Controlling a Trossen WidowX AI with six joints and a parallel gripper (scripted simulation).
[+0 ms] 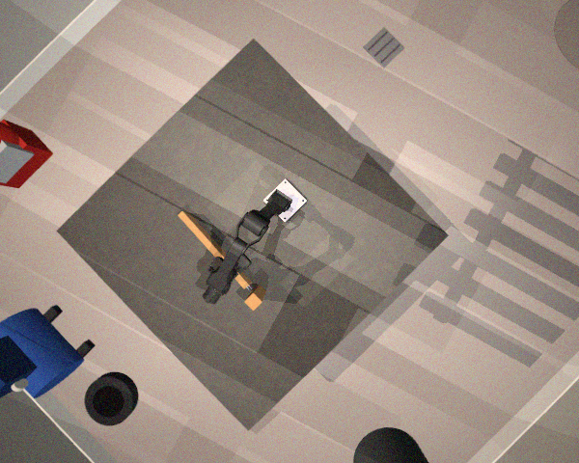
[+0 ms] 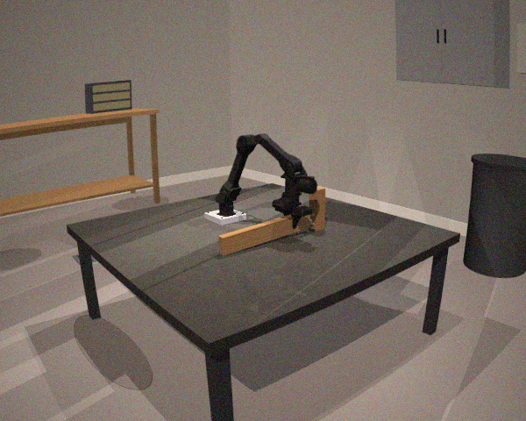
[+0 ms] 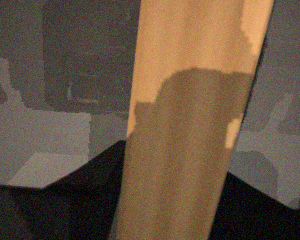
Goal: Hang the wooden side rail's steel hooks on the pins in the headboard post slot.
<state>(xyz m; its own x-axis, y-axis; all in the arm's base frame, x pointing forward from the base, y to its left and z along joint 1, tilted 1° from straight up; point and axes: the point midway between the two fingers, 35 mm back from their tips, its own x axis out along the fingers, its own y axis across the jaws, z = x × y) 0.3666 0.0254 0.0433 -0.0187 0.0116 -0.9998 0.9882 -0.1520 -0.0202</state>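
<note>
The headboard post lies 2 cm ahead of my gripper tip, 14 cm to the left of it and 4 cm above it.
</note>
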